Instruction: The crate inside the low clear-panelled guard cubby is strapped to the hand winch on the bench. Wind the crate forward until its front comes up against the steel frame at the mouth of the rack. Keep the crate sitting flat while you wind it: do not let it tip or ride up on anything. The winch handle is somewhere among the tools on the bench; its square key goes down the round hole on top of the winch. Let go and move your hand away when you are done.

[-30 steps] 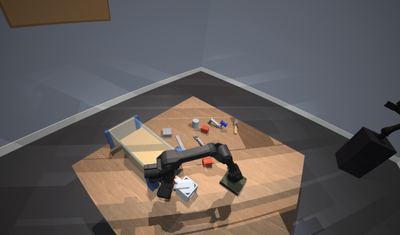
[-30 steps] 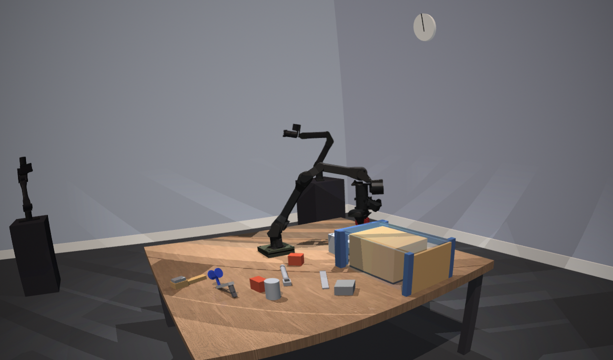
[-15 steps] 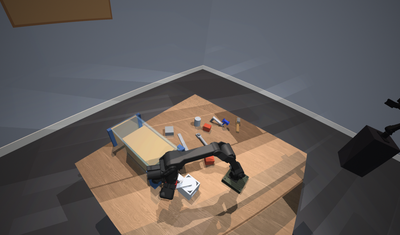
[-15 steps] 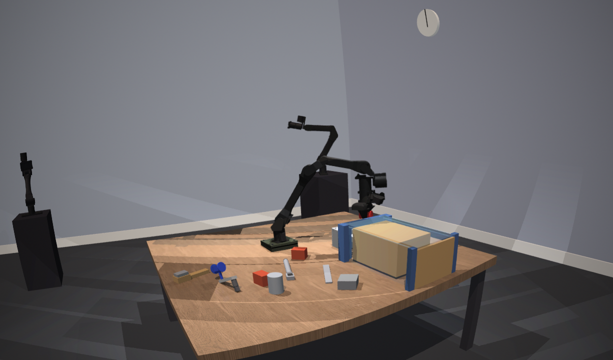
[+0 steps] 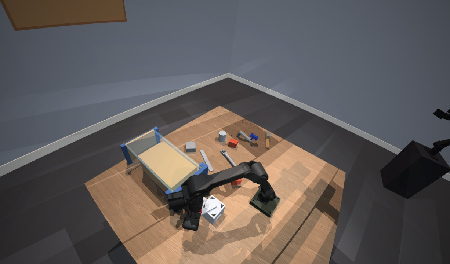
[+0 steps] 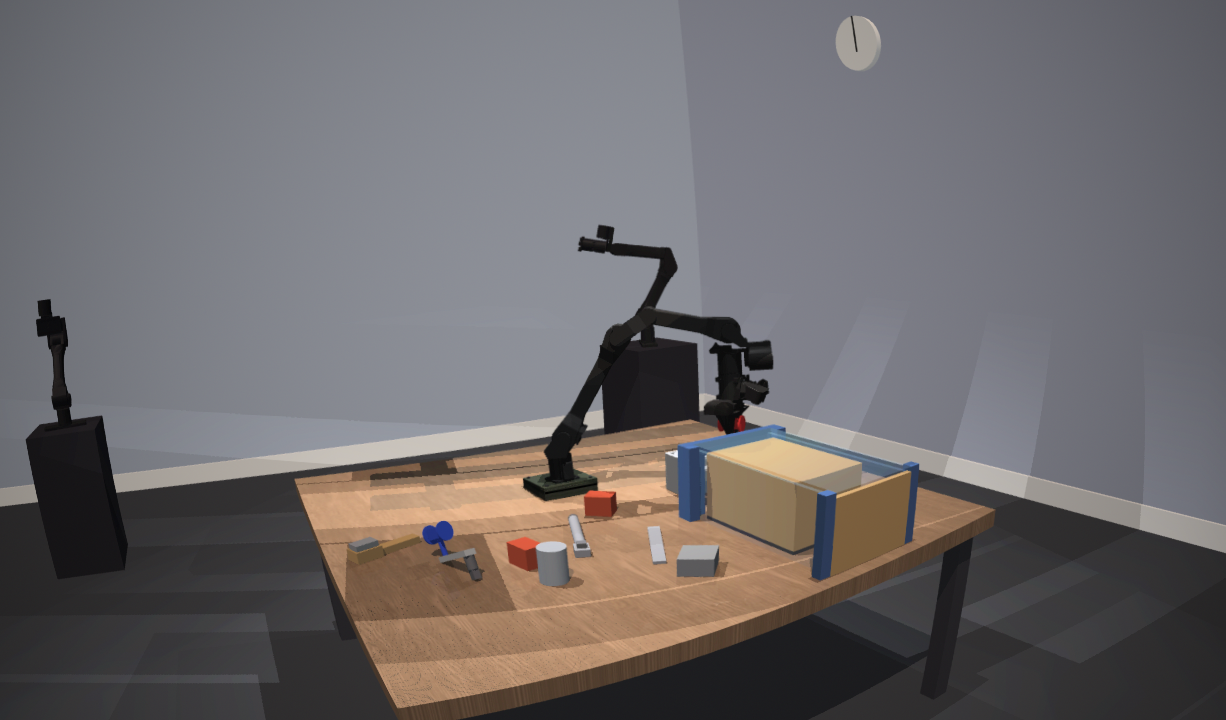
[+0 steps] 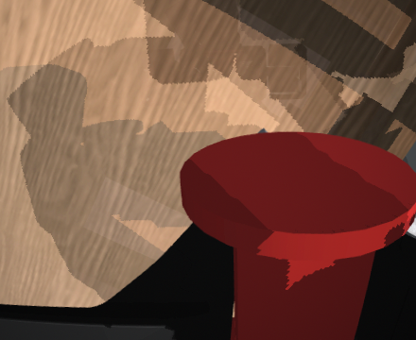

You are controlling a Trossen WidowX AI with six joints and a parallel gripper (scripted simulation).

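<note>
Right now the winch handle is 40 mm to the right of my gripper tip, 20 mm behind it and 10 mm below it. From my gripper tip the other things lie so: red knob 20 mm above; then grey winch 100 mm to the right, 80 mm below, 50 mm behind; then blue frame 120 mm ahead, 110 mm to the right, 10 mm below.
</note>
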